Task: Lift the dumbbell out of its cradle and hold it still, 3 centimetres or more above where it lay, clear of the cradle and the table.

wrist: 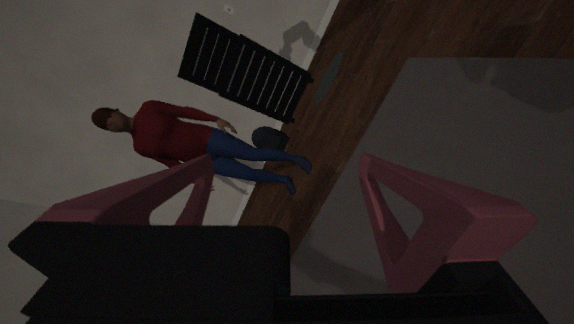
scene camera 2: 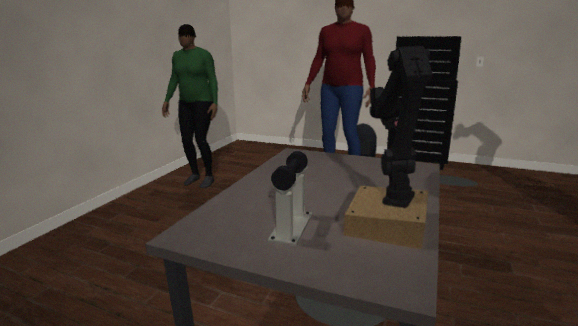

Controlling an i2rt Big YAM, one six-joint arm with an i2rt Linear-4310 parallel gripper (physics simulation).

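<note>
A black dumbbell lies across the tops of the two posts of a pale cradle on the table, left of the arm in the scene view. My gripper is open, its two pink fingers wide apart with nothing between them. In the scene view the arm stands folded upright and the gripper is high up, mostly hidden by the arm, apart from the dumbbell and the cradle. The dumbbell and the cradle do not show in the wrist view.
The grey table carries a wooden block under the arm's base. Behind the table stand a person in red and a black drawer cabinet. A person in green stands at the left.
</note>
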